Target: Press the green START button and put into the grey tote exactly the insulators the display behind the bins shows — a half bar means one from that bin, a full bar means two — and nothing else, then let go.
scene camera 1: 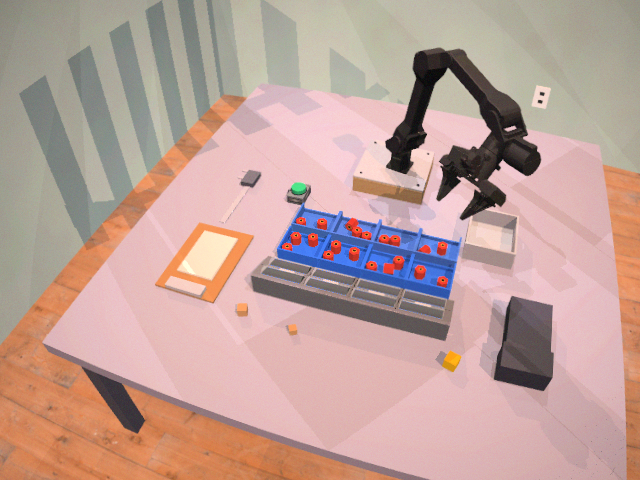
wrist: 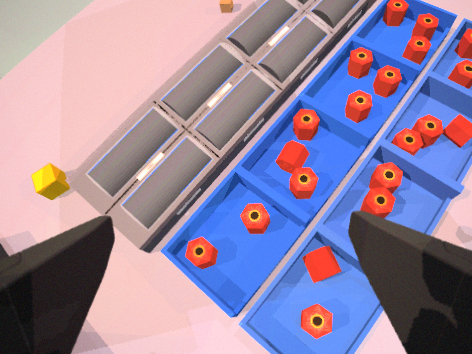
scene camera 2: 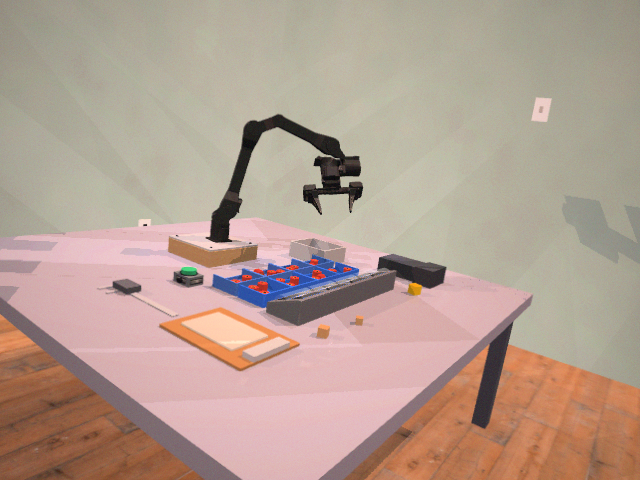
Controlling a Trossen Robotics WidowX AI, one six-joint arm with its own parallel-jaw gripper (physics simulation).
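Note:
The START button point(scene camera 1: 298, 188) point(scene camera 2: 188, 270) is green on a dark base. Blue bins point(scene camera 1: 361, 272) point(scene camera 2: 250, 297) point(wrist: 240, 270) hold red insulators point(scene camera 1: 420, 271) point(wrist: 255, 218) in two rows of four compartments; each holds two or three, some lying on their sides. The grey display point(scene camera 1: 351, 304) point(scene camera 2: 330, 302) point(wrist: 120, 218) runs along the bins; short white bars show between its panels in the wrist view, but half or full cannot be told. The grey tote point(scene camera 1: 488, 257) point(scene camera 2: 330, 254) shows a bare inside. My gripper point(scene camera 1: 450, 208) point(scene camera 2: 336, 212) point(wrist: 233, 225) is open and empty, high above the tabletop near the tote and bins.
A black block point(scene camera 1: 527, 335) point(scene camera 2: 410, 269) stands beyond the display's right end, near a yellow cube point(scene camera 1: 451, 361) point(scene camera 2: 414, 288) point(wrist: 50, 181). Small orange cubes point(scene camera 1: 241, 309) point(scene camera 2: 323, 331) lie before the display. An orange clipboard point(scene camera 1: 236, 255) point(scene camera 2: 170, 325) and a dark plug point(scene camera 1: 251, 177) point(scene camera 2: 126, 286) lie left.

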